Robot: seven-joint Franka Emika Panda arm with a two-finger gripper.
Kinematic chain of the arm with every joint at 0, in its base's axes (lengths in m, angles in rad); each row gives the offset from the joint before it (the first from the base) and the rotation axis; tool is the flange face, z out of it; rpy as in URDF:
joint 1: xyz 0 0 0.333 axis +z
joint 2: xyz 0 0 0 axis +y
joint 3: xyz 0 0 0.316 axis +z
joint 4: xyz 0.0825 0 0 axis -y
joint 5: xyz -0.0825 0 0.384 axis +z
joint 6: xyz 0 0 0 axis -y
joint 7: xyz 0.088 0 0 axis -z
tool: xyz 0 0 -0.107 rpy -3.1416 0 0
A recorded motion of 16 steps. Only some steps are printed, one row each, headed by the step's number.
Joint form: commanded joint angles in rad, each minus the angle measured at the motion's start. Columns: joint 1, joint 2, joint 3, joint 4, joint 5, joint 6, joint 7.
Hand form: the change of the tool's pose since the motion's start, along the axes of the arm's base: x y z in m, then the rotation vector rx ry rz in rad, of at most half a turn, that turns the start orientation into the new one. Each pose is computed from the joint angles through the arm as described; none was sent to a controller.
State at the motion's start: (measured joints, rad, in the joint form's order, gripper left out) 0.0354 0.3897 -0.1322 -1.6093 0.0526 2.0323 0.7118
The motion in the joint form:
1: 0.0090 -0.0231 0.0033 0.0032 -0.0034 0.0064 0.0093
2: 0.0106 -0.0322 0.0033 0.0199 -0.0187 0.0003 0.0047
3: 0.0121 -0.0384 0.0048 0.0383 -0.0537 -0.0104 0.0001
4: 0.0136 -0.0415 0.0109 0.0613 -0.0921 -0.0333 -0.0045
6: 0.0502 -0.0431 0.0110 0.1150 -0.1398 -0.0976 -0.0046
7: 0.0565 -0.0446 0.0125 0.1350 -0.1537 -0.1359 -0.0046
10: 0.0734 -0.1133 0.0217 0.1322 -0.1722 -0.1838 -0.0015
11: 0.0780 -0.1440 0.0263 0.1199 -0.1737 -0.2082 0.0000
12: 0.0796 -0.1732 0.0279 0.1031 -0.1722 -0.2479 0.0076
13: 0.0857 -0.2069 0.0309 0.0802 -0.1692 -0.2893 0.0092
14: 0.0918 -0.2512 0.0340 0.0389 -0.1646 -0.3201 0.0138
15: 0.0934 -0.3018 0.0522 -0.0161 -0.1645 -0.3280 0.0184
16: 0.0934 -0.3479 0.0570 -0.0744 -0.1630 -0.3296 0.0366
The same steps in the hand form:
1: -0.0001 0.0077 0.0174 -0.0014 -0.0323 0.0043
2: 0.0012 0.0080 0.0310 -0.0160 -0.0506 0.0172
3: 0.0023 0.0082 0.0430 -0.0483 -0.0612 0.0383
4: 0.0033 0.0107 0.0541 -0.0820 -0.0609 0.0633
6: 0.0048 0.0326 0.0755 -0.1264 -0.0498 0.1115
7: 0.0033 0.0366 0.0826 -0.1385 -0.0326 0.1199
10: -0.0136 0.0498 0.1220 -0.1480 -0.0513 0.1384
11: -0.0231 0.0540 0.1335 -0.1450 -0.0460 0.1427
12: -0.0345 0.0545 0.1400 -0.1390 -0.0196 0.1338
13: -0.0478 0.0585 0.1461 -0.1312 0.0102 0.1367
14: -0.0640 0.0623 0.1504 -0.1210 0.0370 0.1379
15: -0.0808 0.0716 0.1533 -0.1144 0.0480 0.1523
16: -0.0963 0.0727 0.1519 -0.1087 0.0606 0.1392

